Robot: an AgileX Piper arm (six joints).
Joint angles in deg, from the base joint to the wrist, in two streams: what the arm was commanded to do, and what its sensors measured. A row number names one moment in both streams.
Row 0, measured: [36.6 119.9 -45.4 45.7 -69.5 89.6]
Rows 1 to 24, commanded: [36.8 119.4 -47.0 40.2 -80.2 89.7]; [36.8 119.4 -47.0 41.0 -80.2 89.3]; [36.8 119.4 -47.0 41.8 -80.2 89.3]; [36.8 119.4 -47.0 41.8 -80.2 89.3]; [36.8 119.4 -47.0 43.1 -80.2 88.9]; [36.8 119.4 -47.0 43.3 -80.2 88.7]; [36.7 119.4 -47.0 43.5 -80.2 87.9]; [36.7 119.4 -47.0 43.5 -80.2 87.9]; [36.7 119.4 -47.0 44.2 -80.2 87.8]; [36.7 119.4 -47.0 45.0 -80.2 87.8]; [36.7 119.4 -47.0 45.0 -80.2 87.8]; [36.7 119.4 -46.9 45.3 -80.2 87.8]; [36.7 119.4 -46.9 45.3 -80.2 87.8]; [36.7 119.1 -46.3 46.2 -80.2 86.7]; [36.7 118.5 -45.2 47.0 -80.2 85.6]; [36.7 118.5 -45.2 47.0 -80.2 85.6]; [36.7 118.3 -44.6 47.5 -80.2 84.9]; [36.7 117.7 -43.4 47.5 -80.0 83.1]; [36.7 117.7 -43.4 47.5 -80.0 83.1]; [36.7 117.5 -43.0 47.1 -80.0 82.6]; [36.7 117.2 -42.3 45.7 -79.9 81.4]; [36.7 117.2 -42.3 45.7 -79.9 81.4]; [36.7 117.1 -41.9 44.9 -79.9 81.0]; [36.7 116.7 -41.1 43.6 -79.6 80.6]
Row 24, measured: [36.8 117.9 -42.0 45.9 -69.6 82.6]
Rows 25 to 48, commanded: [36.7 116.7 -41.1 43.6 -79.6 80.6]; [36.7 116.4 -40.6 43.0 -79.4 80.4]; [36.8 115.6 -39.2 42.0 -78.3 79.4]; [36.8 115.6 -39.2 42.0 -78.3 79.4]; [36.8 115.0 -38.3 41.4 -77.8 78.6]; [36.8 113.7 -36.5 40.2 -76.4 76.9]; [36.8 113.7 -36.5 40.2 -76.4 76.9]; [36.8 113.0 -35.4 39.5 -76.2 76.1]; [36.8 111.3 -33.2 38.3 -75.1 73.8]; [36.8 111.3 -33.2 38.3 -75.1 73.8]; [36.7 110.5 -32.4 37.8 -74.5 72.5]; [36.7 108.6 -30.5 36.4 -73.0 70.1]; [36.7 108.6 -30.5 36.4 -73.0 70.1]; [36.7 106.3 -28.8 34.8 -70.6 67.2]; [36.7 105.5 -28.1 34.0 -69.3 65.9]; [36.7 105.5 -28.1 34.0 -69.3 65.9]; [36.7 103.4 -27.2 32.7 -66.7 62.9]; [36.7 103.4 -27.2 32.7 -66.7 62.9]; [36.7 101.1 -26.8 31.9 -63.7 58.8]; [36.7 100.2 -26.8 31.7 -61.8 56.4]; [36.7 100.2 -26.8 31.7 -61.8 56.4]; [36.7 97.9 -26.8 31.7 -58.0 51.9]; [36.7 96.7 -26.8 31.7 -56.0 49.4]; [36.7 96.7 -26.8 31.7 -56.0 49.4]
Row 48, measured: [36.8 100.0 -26.8 32.7 -61.0 56.5]
